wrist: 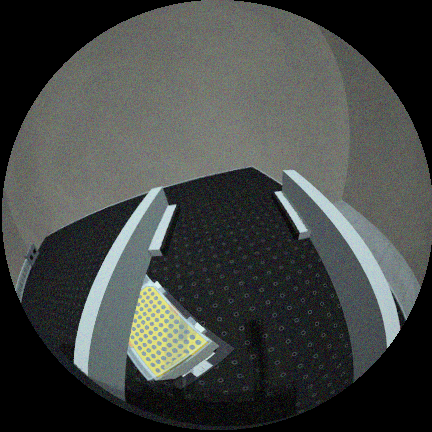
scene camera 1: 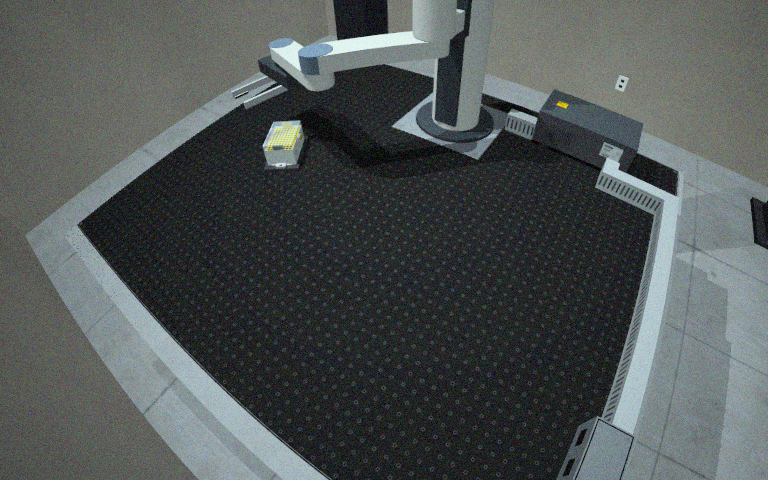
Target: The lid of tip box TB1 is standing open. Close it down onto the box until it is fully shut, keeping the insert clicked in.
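Tip box TB1 stands on the dark perforated mat, with its yellow insert inside. A clear, pale edge of the lid shows around the box's far end in the scene view; its exact angle cannot be read. In the wrist view the left finger hides the box's left part. My gripper is shut to its narrow setting, with a gap between its long fingers and nothing in it. It hangs above and beyond the box, apart from it.
The arm's column stands behind, to the right of the box. A dark grey case is at the back right. White slotted ducting runs along the right edge. A grey slotted unit is at the front right.
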